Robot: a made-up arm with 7 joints.
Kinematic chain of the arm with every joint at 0, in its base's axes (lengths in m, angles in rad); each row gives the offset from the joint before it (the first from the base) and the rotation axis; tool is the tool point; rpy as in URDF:
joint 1: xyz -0.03 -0.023 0.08 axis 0 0.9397 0.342
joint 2: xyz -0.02 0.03 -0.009 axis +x
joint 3: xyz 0.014 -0.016 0 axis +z
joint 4: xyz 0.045 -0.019 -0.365 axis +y
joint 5: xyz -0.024 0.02 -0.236 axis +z
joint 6: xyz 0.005 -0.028 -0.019 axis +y
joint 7: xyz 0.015 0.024 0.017 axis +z
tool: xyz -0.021 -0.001 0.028 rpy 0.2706 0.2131 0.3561
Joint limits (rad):
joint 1: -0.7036..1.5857
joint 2: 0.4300..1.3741
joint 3: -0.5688..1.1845
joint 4: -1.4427..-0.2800
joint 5: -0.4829..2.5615
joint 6: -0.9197..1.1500
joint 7: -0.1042..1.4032
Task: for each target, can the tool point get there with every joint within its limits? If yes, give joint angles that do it. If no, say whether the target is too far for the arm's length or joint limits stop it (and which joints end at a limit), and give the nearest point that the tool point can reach.
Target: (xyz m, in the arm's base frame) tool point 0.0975 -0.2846 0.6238
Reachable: no: joint limits stop it (at a limit: joint 1, joint 2, joint 4, joint 6, joint 7) | nearest point 0.2124 0.3305 0.3059 | short by 0.702 m
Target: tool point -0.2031 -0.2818 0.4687
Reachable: no: joint limits stop it (at a limit: joint 1, joint 2, joint 3, joint 4, joint 5, joint 7) | nearest point -0.6251 0.0953 0.1499 | short by 0.650 m
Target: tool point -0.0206 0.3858 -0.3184
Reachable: yes | joints 0.3766 1.0338 -0.3384 -0.9887 1.4390 -0.7397 0.7342
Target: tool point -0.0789 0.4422 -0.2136
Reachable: yes | joints 0.6501 0.9301 0.2942 -1.0188 0.5787 0.8962 0.4357
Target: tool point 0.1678 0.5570 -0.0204
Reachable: yes | joints -0.3611 1.1147 0.7368 -0.4917 1.4900 0.9352 1.2320
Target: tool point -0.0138 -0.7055 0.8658
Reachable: no: too far | nearest point 0.2002 0.3353 0.3104 | short by 1.199 m
